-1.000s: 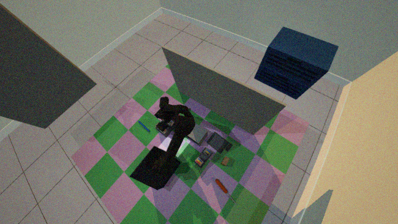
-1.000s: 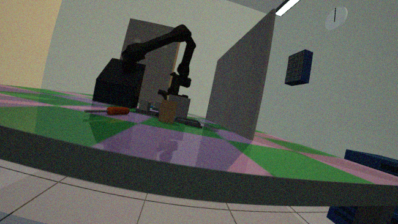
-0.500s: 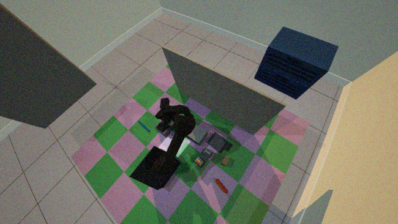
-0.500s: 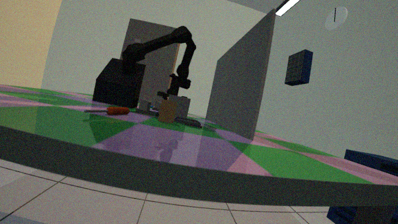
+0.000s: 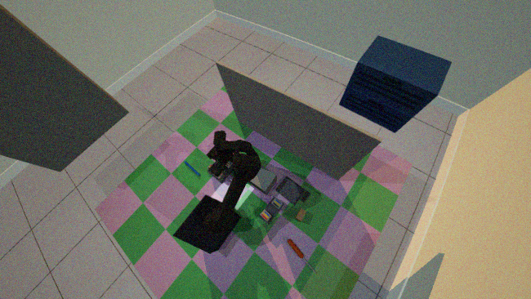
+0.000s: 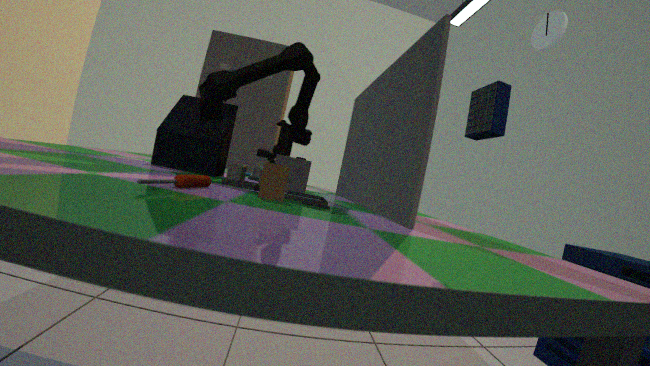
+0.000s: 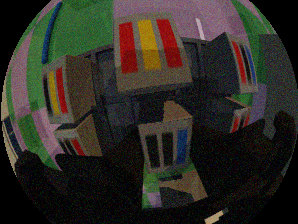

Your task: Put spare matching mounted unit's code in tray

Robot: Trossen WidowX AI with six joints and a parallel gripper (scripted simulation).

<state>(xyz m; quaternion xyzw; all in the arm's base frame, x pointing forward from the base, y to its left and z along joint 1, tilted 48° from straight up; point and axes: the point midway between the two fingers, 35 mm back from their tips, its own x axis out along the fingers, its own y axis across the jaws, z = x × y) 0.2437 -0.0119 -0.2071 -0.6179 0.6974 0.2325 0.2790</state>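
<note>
The flat dark tray is 5 cm ahead of my gripper tip, 37 cm to the right of it and 1 cm below it. Round my gripper tip: blue pen (13 cm behind, 19 cm to the left, 1 cm below); then mounted unit (2 cm ahead, 19 cm to the right, 3 cm above); then spare block (2 cm above).
</note>
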